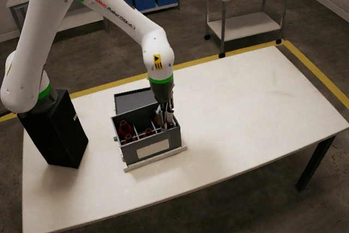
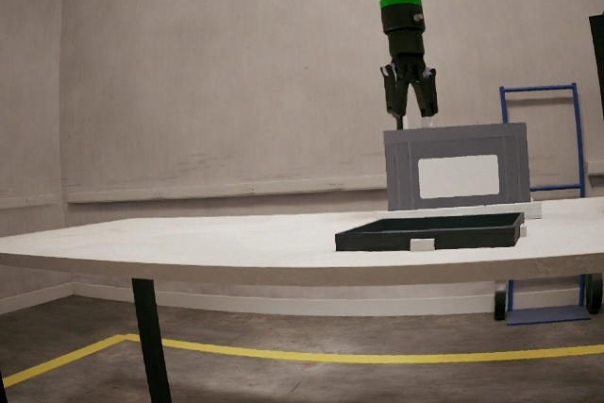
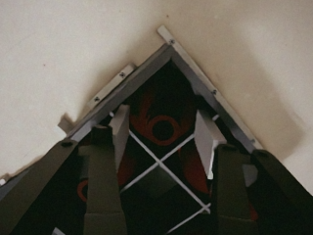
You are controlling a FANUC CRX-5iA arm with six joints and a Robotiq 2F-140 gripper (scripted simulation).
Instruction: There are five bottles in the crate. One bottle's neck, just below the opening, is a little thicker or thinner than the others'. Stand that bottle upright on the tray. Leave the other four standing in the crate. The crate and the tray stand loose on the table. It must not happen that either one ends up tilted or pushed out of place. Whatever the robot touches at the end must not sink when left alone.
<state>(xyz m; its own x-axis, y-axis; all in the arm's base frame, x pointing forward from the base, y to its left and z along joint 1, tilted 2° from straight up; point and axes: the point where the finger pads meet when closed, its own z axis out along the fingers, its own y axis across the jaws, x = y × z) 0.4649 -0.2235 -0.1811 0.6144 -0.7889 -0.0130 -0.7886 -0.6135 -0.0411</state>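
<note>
Now: hand 9 cm past the crate, 6 cm to the right of it and 9 cm above it. Round my hand: dark tray (2 cm behind, 34 cm to the left, 16 cm below); bottle (17 cm behind, 11 cm to the left, 8 cm below).
</note>
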